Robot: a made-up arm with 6 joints. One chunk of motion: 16 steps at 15 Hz.
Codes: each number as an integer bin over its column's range. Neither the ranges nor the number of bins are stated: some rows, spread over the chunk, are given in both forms.
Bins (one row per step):
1: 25 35 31 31 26 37
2: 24 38 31 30 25 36
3: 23 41 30 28 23 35
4: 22 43 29 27 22 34
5: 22 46 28 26 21 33
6: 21 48 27 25 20 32
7: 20 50 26 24 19 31
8: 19 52 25 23 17 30
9: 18 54 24 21 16 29
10: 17 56 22 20 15 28
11: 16 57 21 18 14 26
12: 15 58 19 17 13 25
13: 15 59 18 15 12 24
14: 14 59 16 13 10 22
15: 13 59 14 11 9 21
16: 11 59 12 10 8 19
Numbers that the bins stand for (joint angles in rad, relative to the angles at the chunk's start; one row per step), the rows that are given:
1: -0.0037 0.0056 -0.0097 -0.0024 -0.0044 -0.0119
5: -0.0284 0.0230 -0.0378 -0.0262 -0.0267 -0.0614
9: -0.0614 0.0357 -0.0752 -0.0500 -0.0489 -0.1110
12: -0.0862 0.0421 -0.1221 -0.0690 -0.0622 -0.1605
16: -0.1192 0.0437 -0.1876 -0.1024 -0.0844 -0.2348
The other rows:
2: -0.0119 0.0103 -0.0097 -0.0071 -0.0089 -0.0243
3: -0.0202 0.0151 -0.0190 -0.0167 -0.0178 -0.0367
4: -0.0284 0.0183 -0.0284 -0.0214 -0.0222 -0.0490
6: -0.0367 0.0262 -0.0471 -0.0310 -0.0311 -0.0738
7: -0.0449 0.0294 -0.0565 -0.0357 -0.0356 -0.0862
8: -0.0532 0.0325 -0.0659 -0.0405 -0.0444 -0.0986
10: -0.0697 0.0389 -0.0940 -0.0548 -0.0533 -0.1233
11: -0.0779 0.0405 -0.1033 -0.0643 -0.0578 -0.1481
13: -0.0862 0.0437 -0.1314 -0.0786 -0.0667 -0.1729
14: -0.0944 0.0437 -0.1502 -0.0881 -0.0756 -0.1976
15: -0.1027 0.0437 -0.1689 -0.0976 -0.0800 -0.2100

